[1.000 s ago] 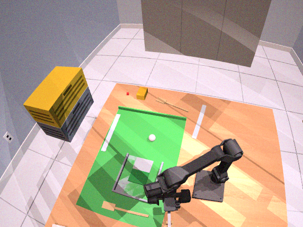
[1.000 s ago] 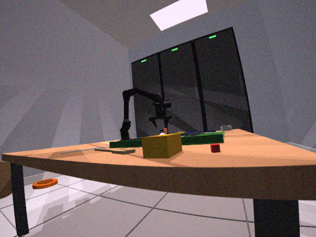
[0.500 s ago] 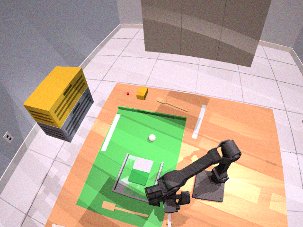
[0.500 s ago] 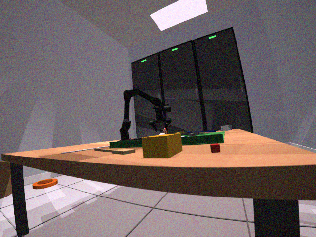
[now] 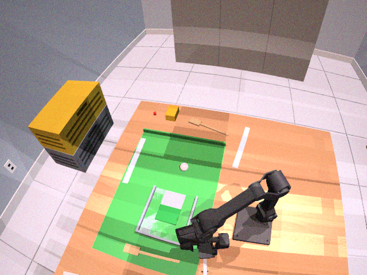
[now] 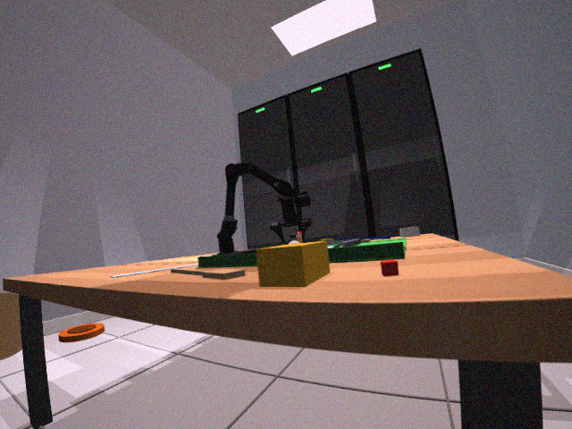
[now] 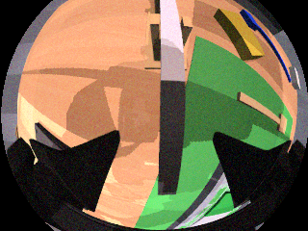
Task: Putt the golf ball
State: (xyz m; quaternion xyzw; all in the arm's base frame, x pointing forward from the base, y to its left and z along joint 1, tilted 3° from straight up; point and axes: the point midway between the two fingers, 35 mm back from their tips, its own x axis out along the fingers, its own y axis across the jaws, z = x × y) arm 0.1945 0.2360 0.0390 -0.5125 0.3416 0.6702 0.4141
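Right now the red putter is 100 mm to the left of my gripper tip, 50 mm behind it and 20 mm above it. Round my gripper tip: green mat: 290 mm ahead, 180 mm to the right, 30 mm below; then grey frame: 220 mm ahead, 70 mm to the right, 30 mm below; then white golf ball: 350 mm to the right, 260 mm ahead, 10 mm below.
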